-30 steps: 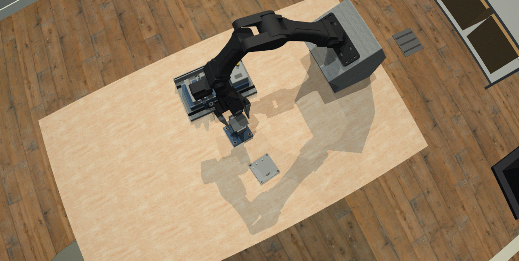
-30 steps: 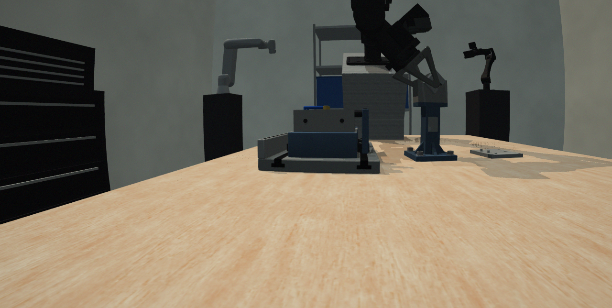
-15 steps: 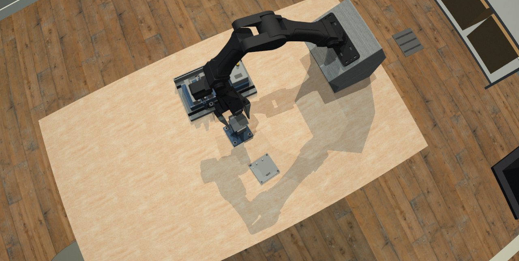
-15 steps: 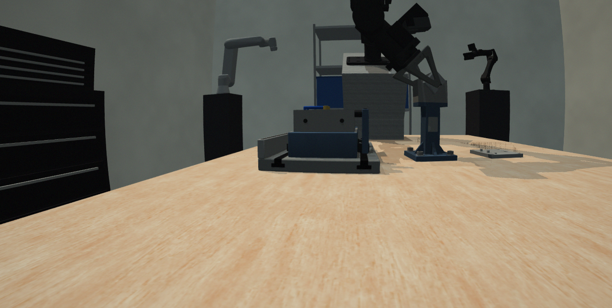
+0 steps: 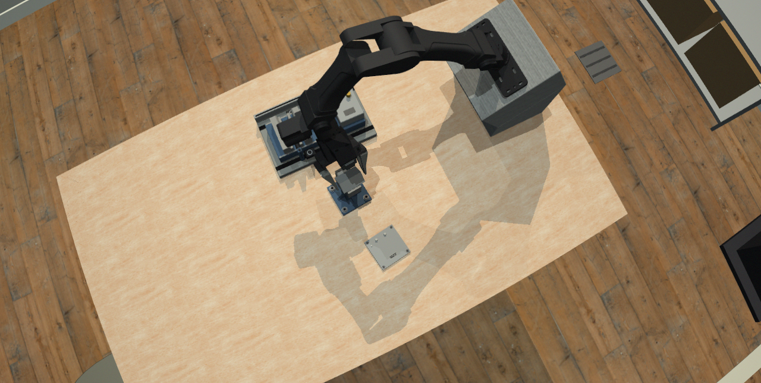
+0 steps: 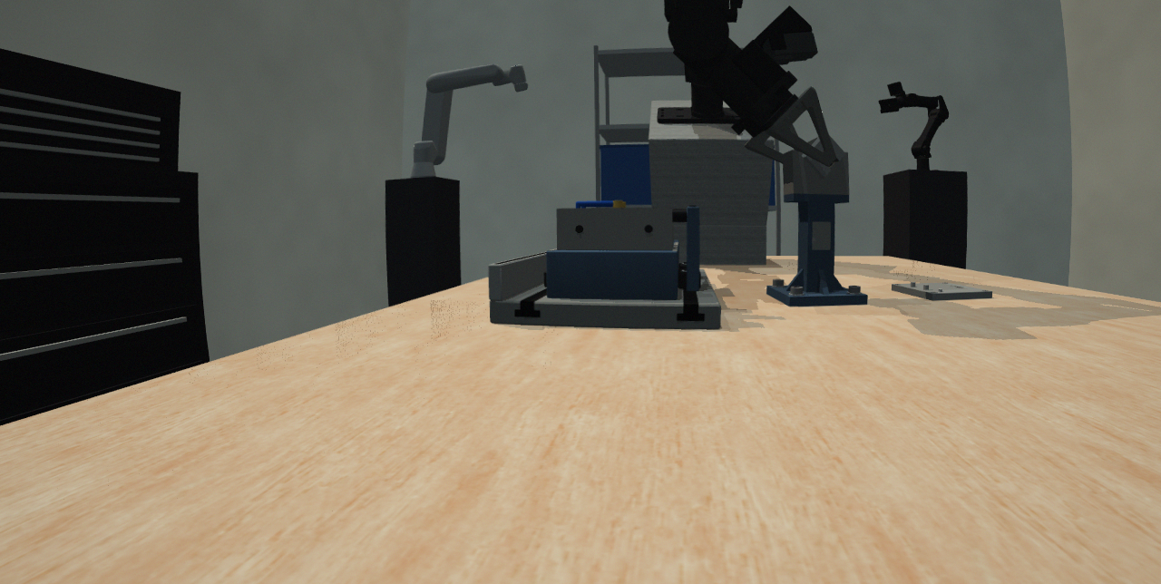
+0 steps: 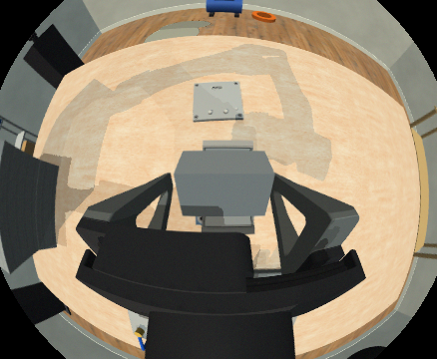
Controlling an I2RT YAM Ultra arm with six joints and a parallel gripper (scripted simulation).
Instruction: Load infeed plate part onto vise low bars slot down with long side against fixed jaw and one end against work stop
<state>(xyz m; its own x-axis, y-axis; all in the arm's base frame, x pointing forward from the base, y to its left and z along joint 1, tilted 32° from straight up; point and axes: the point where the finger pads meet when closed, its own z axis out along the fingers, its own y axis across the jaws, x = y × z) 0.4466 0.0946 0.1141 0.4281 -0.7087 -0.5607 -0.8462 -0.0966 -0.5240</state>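
My gripper is now 10 mm to the right of the part. Round my hand: work stop rod 160 mm to the right, 80 mm ahead, 60 mm below; then air cylinder 210 mm to the right, 80 mm below, 80 mm behind; then infeed plate 180 mm to the left, 150 mm below, 30 mm behind.
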